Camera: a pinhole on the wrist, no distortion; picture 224 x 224 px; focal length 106.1 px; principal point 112.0 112.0 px. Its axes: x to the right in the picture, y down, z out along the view. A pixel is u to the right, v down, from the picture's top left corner.
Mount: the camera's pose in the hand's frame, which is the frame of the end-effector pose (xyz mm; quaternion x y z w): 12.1 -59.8 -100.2 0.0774 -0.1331 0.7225 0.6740
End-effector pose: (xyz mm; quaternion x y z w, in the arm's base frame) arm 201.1 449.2 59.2 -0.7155 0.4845 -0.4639 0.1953
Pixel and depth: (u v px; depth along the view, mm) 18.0 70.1 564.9
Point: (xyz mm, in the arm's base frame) 845.0 504.5 521.6
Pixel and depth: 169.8 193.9 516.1
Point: 514.0 745.7 -390.4
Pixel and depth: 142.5 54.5 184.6
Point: 325.7 375.7 97.5
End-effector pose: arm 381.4 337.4 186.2 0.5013 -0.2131 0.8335 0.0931
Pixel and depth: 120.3 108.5 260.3
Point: 546.8 372.5 280.9
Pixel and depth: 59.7 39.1 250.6
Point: 479.8 490.4 451.7
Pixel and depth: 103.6 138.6 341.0
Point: 663.6 419.8 239.3
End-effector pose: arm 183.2 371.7 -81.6 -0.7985 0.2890 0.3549 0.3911
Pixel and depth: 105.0 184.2 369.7
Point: 108.4 713.5 113.7
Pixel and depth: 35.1 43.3 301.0
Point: 509.2 633.1 -159.3
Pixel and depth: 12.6 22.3 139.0
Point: 418.7 466.9 -95.0
